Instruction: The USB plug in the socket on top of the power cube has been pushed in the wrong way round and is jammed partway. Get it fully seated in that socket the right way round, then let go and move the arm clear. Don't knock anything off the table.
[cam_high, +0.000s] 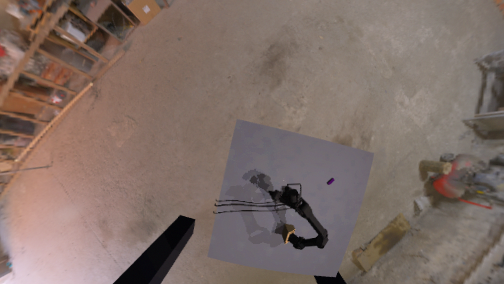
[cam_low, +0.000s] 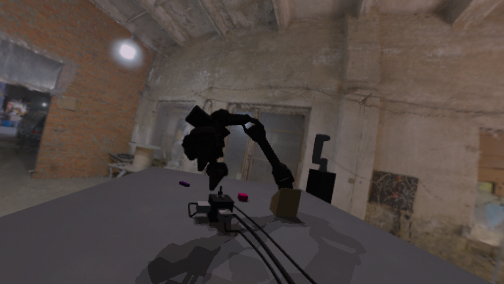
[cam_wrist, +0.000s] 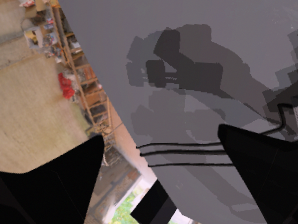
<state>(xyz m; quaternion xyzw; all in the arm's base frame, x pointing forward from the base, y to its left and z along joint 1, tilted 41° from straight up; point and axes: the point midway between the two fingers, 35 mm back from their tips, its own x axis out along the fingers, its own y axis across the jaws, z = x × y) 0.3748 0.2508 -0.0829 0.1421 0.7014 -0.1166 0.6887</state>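
My gripper tip is 20 cm to the left of the pale USB plug, 8 cm above it and 5 cm past it. From my gripper tip the other things lie so: magenta block (40 cm to the right, 19 cm behind, 16 cm below); then small purple piece (53 cm to the right, 17 cm below, 14 cm ahead).
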